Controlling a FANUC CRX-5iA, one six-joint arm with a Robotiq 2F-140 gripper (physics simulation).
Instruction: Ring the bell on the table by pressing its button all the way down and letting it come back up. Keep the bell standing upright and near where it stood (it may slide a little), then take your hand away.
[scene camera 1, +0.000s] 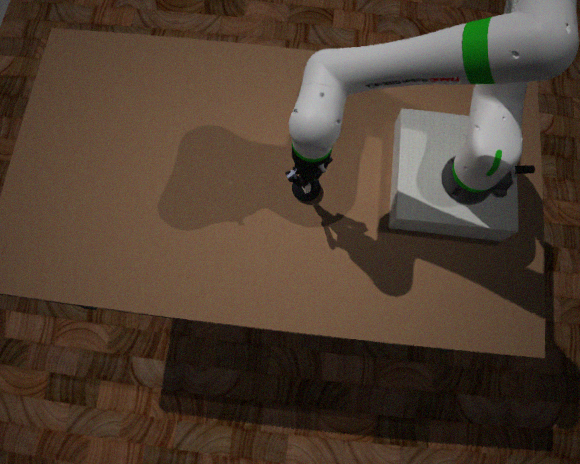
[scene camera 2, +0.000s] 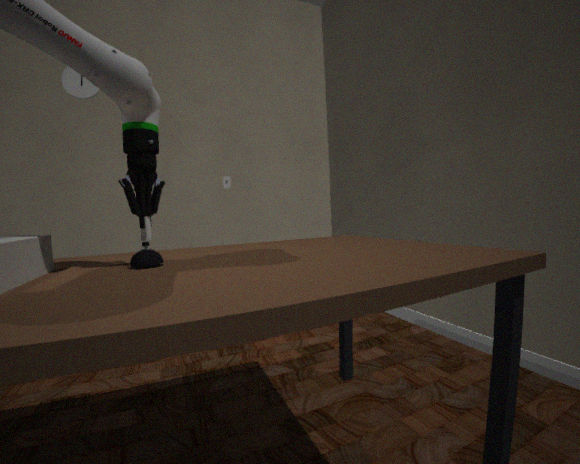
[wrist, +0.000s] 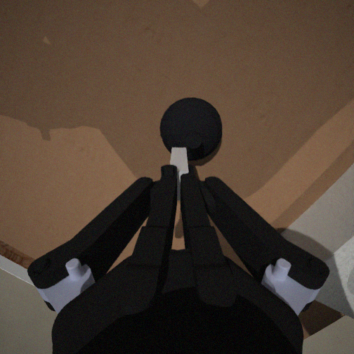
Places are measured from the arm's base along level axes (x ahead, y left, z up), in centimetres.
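Pixels of known places: gripper, fingertip midpoint: (scene camera 1: 305, 188) (scene camera 2: 146, 240); arm's base, origin of the base link: (scene camera 1: 467, 179).
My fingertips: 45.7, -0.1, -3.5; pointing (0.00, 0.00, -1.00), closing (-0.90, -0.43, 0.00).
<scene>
Ahead of a thing's pixels: the offset from my fingertips to its middle, as dx, dy, dz. Level surfaces: height alone.
The bell {-0.6, -2.5, -3.6} (scene camera 1: 312, 198) (scene camera 2: 146, 259) (wrist: 191, 120) is a dark dome standing upright on the table {dz -6.9} (scene camera 1: 150, 270) (scene camera 2: 300, 280) (wrist: 90, 65). Its small dark button {-0.6, -2.5, -0.8} (scene camera 2: 145, 244) (wrist: 194, 142) stands on a short stem above the dome. My gripper (scene camera 1: 307, 189) (scene camera 2: 145, 241) (wrist: 178, 158) is shut and empty, pointing down, with its pale fingertips low over the bell. In the scene camera 2 view the tips meet the top of the button; contact is too small to confirm. In the wrist view the button shows slightly right of the tips. In the scene camera 1 view the gripper hides the button.
The arm's base stands on a pale block (scene camera 1: 450, 227) (scene camera 2: 20, 260) (wrist: 320, 215) to the right of the bell in the scene camera 1 view. The white forearm (scene camera 1: 400, 62) (scene camera 2: 80, 45) reaches over the table from there. Shadows of the arm fall around the bell.
</scene>
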